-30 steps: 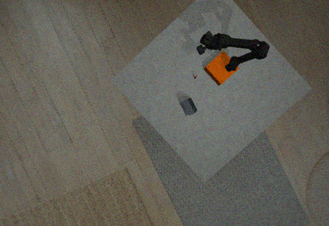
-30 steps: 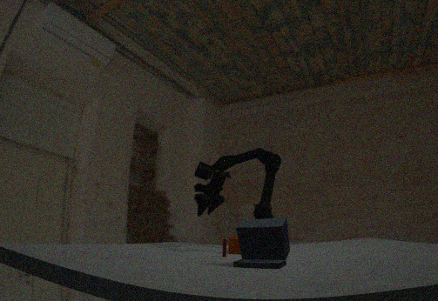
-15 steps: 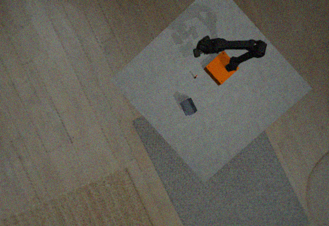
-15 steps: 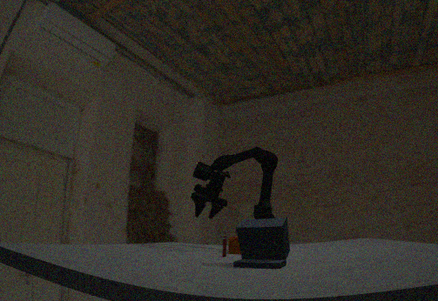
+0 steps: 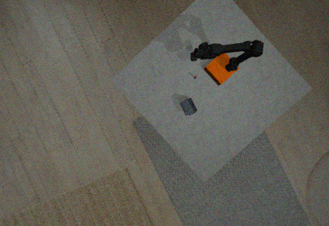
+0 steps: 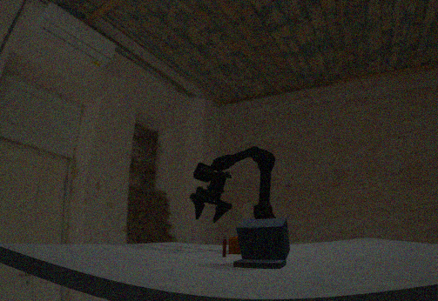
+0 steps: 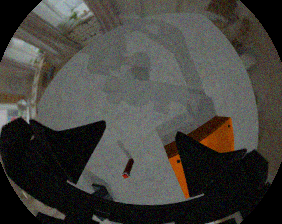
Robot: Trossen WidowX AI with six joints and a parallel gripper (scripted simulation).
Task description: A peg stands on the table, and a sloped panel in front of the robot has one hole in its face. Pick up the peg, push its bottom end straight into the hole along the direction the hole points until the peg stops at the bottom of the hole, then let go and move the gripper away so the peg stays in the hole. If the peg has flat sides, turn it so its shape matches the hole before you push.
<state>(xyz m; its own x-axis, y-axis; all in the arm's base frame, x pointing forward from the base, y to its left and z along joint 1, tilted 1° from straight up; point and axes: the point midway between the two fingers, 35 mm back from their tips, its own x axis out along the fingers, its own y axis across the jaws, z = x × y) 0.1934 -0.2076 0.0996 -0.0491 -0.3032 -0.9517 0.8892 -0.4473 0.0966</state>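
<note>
The red peg is 12 cm to the left of my gripper tip, 9 cm ahead of it and 8 cm below it. Round my gripper tip: grey sloped panel block: 30 cm to the left, 28 cm ahead, 6 cm below.
</note>
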